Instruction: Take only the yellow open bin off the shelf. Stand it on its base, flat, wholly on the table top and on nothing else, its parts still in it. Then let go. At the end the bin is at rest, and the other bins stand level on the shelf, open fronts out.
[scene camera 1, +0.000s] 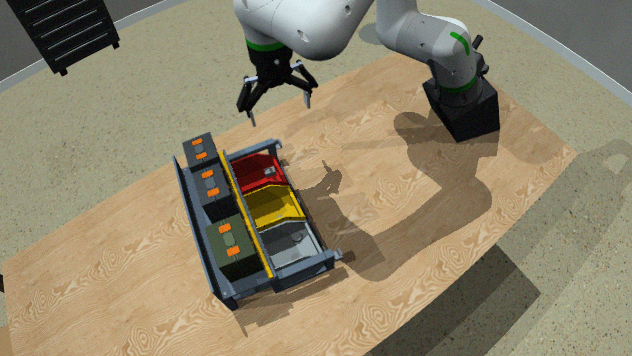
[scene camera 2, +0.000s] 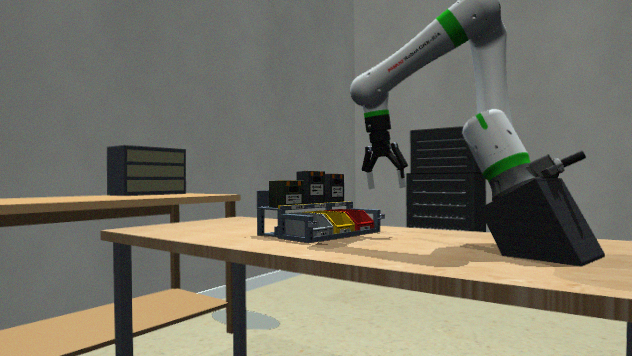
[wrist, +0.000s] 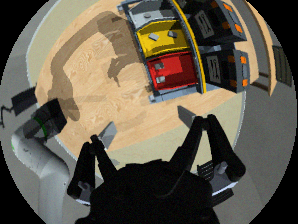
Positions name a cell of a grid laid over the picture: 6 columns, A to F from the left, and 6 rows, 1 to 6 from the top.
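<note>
The gripper (scene camera 1: C2) is in view, and so is a grey bin (scene camera 1: C5), which can be seen in scene camera 2 as well (scene camera 2: D4). A yellow open bin (scene camera 1: C4) is visible too, and the wrist view shows the yellow open bin (wrist: D2). A red bin (scene camera 1: C3) is in view, and the wrist view shows the red bin (wrist: D2) as well.
</note>
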